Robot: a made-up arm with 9 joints. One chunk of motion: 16 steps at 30 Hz.
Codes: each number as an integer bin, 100 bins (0 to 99) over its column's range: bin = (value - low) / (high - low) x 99, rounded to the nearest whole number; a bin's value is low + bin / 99 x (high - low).
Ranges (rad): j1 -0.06..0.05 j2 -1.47..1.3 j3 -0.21..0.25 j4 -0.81..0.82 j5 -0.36..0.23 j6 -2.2..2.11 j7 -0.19..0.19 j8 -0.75..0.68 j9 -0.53..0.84
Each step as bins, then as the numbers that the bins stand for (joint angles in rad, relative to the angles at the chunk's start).
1 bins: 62 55 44 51 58 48 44 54 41
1 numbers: 0.0089 0.0689 -0.0056 0.0297 -0.0143 -0.1103 -0.0211 0.0300 0.0374
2 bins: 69 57 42 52 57 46 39 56 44
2 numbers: 0.0167 0.1248 -0.0148 0.0462 -0.0203 -0.1974 -0.0403 0.0589 0.0789
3 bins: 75 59 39 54 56 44 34 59 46
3 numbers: 0.0233 0.1808 -0.0288 0.0791 -0.0263 -0.2844 -0.0595 0.1022 0.1066
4 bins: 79 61 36 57 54 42 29 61 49
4 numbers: 0.0278 0.2368 -0.0427 0.1285 -0.0382 -0.3715 -0.0787 0.1311 0.1481
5 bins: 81 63 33 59 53 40 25 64 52
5 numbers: 0.0300 0.2927 -0.0567 0.1614 -0.0441 -0.4586 -0.0940 0.1744 0.1896
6 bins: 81 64 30 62 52 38 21 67 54
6 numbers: 0.0300 0.3207 -0.0706 0.2108 -0.0501 -0.5457 -0.1094 0.2178 0.2173
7 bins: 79 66 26 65 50 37 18 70 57
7 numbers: 0.0278 0.3767 -0.0892 0.2602 -0.0620 -0.5892 -0.1209 0.2611 0.2588
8 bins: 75 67 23 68 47 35 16 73 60
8 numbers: 0.0233 0.4046 -0.1031 0.3096 -0.0799 -0.6763 -0.1286 0.3044 0.3003
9 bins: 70 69 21 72 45 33 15 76 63
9 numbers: 0.0178 0.4606 -0.1124 0.3755 -0.0918 -0.7633 -0.1324 0.3478 0.3418
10 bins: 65 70 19 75 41 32 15 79 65
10 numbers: 0.0122 0.4886 -0.1217 0.4248 -0.1157 -0.8069 -0.1324 0.3911 0.3695
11 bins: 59 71 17 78 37 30 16 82 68
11 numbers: 0.0056 0.5166 -0.1310 0.4742 -0.1395 -0.8939 -0.1286 0.4344 0.4110
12 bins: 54 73 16 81 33 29 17 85 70
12 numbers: 0.0000 0.5725 -0.1357 0.5236 -0.1633 -0.9375 -0.1247 0.4778 0.4387
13 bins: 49 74 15 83 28 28 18 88 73
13 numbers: -0.0056 0.6005 -0.1403 0.5566 -0.1931 -0.9810 -0.1209 0.5211 0.4802
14 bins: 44 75 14 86 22 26 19 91 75
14 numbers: -0.0111 0.6285 -0.1449 0.6060 -0.2289 -1.0681 -0.1171 0.5644 0.5079
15 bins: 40 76 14 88 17 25 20 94 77
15 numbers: -0.0156 0.6565 -0.1449 0.6389 -0.2587 -1.1116 -0.1132 0.6078 0.5356
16 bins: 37 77 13 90 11 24 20 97 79
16 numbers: -0.0189 0.6844 -0.1496 0.6718 -0.2944 -1.1552 -0.1132 0.6511 0.5632
